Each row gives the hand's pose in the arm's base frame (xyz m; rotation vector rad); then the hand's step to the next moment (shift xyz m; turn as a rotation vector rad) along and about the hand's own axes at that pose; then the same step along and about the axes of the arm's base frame.
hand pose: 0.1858 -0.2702 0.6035 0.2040 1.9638 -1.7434
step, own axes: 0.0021 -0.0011 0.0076 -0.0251 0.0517 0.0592
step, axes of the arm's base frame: -0.0003 -0.0079 -0.0004 0.0597 -0.0429 -0.0375
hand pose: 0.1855 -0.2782 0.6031 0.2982 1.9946 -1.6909
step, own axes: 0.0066 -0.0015 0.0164 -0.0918 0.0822 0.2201
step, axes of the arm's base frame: -0.0025 -0.0172 -0.0037 0.1683 -0.1822 -0.0459
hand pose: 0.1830 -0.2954 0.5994 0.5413 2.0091 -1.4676
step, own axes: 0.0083 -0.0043 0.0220 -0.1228 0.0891 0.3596
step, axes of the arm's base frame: -0.0041 -0.0224 -0.0073 0.2262 -0.3121 -0.0610
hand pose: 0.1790 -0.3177 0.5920 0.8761 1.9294 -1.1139
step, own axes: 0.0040 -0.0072 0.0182 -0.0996 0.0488 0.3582
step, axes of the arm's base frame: -0.0034 -0.0184 -0.0070 0.1809 -0.3222 -0.0638
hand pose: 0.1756 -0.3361 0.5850 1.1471 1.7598 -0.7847
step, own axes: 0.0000 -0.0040 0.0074 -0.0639 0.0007 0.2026
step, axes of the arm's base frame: -0.0013 -0.0078 -0.0030 0.0789 -0.1952 -0.0280
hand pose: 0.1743 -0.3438 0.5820 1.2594 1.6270 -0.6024
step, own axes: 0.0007 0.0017 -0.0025 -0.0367 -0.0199 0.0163
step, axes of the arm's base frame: 0.0006 0.0030 0.0007 -0.0118 -0.0369 0.0226
